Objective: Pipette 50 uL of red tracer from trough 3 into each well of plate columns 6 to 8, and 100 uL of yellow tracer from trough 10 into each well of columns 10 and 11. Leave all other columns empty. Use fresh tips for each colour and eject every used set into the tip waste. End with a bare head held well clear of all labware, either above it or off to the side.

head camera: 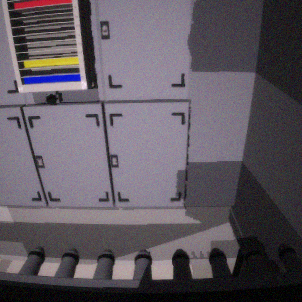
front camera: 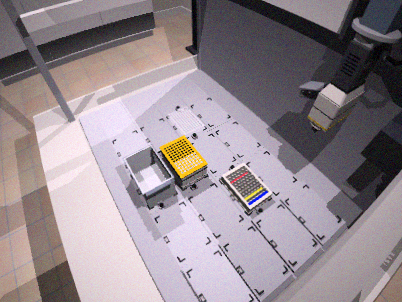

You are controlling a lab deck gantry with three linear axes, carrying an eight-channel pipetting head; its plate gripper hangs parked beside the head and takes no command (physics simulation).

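The pipetting head (front camera: 336, 107) hangs at the upper right in the front view, off to the side of the labware. Its nozzles (head camera: 143, 257) along the bottom of the head view look bare. The parked plate gripper beside it is too unclear to read its jaws. The trough reservoir (front camera: 246, 186) (head camera: 85, 45) has a red strip (front camera: 239, 178) (head camera: 42, 4), a yellow strip (front camera: 256, 195) (head camera: 51, 62) and a blue strip (front camera: 258, 198) (head camera: 52, 79). The well plate (front camera: 186, 121) looks pale; no well colour is readable. The orange tip rack (front camera: 183, 157) shows dark and whitish positions.
The open grey waste bin (front camera: 150, 175) stands left of the tip rack in the front view. Deck slots with black corner marks surround the labware. A grey upright post (front camera: 46, 72) stands at the left, and a dark wall (front camera: 260, 65) runs behind the deck.
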